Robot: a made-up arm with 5 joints. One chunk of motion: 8 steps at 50 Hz.
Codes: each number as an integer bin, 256 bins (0 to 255) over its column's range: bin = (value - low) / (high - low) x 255, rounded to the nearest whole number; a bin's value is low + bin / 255 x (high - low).
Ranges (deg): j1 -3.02..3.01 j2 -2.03..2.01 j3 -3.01..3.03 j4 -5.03..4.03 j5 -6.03..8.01
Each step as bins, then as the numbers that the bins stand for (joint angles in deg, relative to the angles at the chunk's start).
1 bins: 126 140 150 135 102
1 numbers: -0.04 0.19 0.54 -0.23 -0.41
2 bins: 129 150 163 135 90
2 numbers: 0.03 0.35 0.85 -0.23 -1.07
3 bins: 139 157 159 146 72
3 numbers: 0.27 0.46 0.76 0.16 -2.07
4 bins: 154 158 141 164 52
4 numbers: 0.62 0.47 0.33 0.80 -3.17
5 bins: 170 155 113 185 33
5 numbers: 1.00 0.43 -0.33 1.54 -4.21
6 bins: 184 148 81 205 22
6 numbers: 1.33 0.31 -1.09 2.25 -4.82
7 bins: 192 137 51 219 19
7 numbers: 1.52 0.14 -1.80 2.75 -4.98
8 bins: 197 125 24 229 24
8 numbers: 1.64 -0.05 -2.44 3.11 -4.71
